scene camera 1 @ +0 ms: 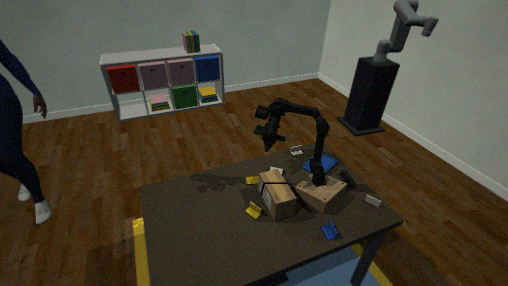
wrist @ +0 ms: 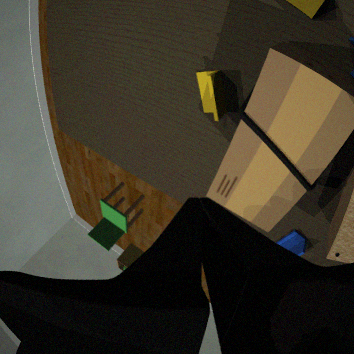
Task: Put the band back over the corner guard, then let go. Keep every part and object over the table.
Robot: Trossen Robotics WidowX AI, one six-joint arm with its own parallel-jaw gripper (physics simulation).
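Seen in the pictures: gripper, fingertip midpoint: [scene camera 1: 266,151] [wrist: 196,207]; arm's base at its link origin: [scene camera 1: 319,182].
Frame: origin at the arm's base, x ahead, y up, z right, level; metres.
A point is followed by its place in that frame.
Observation:
A cardboard box [scene camera 1: 283,200] {x 0.281, y 0.071, z -0.130 m} [wrist: 295,130] {x 0.273, y 0.071, z 0.029 m} stands on the table. A black band [scene camera 1: 274,183] {x 0.283, y 0.074, z -0.007 m} [wrist: 277,151] {x 0.277, y 0.076, z -0.003 m} runs across its top and lies directly on the cardboard at the edges seen in the wrist view. One yellow corner guard [scene camera 1: 252,180] [wrist: 207,94] lies beside the box, apart from it. Another yellow guard [scene camera 1: 254,211] [wrist: 309,6] lies near the box's other end. Which guard belongs to the band I cannot tell. My gripper [scene camera 1: 268,148] {x 0.318, y 0.248, z 0.056 m} [wrist: 196,207] {x 0.318, y 0.248, z 0.056 m} is shut and empty, raised above the table beyond the box's far end in the scene view. Its fingers hide part of the wrist view.
A blue guard [scene camera 1: 330,231] {x 0.071, y -0.065, z -0.277 m} lies near the table's front right. White pieces [scene camera 1: 276,171] [scene camera 1: 296,150] {x -0.039, y -0.060, z 0.385 m} [scene camera 1: 372,200] {x -0.251, y -0.044, z -0.172 m} lie behind the box, at the back edge and at the right. A blue mat [scene camera 1: 327,162] {x -0.189, y -0.064, z 0.213 m} lies behind the arm's wooden base [scene camera 1: 325,195] {x 0.024, y 0.015, z -0.113 m} [wrist: 345,232] {x 0.067, y 0.009, z -0.094 m}, close beside the box.

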